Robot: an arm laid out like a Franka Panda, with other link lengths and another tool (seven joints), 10 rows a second.
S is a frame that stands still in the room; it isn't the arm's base.
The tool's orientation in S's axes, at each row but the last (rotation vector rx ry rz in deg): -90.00 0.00 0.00; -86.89 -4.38 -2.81; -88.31 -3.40 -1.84; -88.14 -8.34 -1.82; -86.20 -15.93 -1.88; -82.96 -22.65 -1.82
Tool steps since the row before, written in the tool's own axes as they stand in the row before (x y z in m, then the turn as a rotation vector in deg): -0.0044 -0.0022 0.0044 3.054 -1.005 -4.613; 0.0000 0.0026 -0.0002 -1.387 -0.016 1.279; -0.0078 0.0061 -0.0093 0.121 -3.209 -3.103; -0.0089 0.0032 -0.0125 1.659 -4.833 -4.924; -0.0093 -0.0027 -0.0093 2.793 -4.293 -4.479; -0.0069 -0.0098 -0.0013 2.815 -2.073 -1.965
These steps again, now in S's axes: -0.0044 0.0044 0.0022 3.054 -4.613 1.005; 0.0002 -0.0001 -0.0026 -1.409 1.255 -0.029; -0.0073 -0.0092 -0.0068 -0.009 -3.194 3.121; -0.0075 -0.0130 -0.0045 1.468 -4.955 4.863; -0.0080 -0.0108 0.0004 2.598 -4.307 4.581; -0.0087 -0.0041 0.0073 2.577 -1.573 2.639
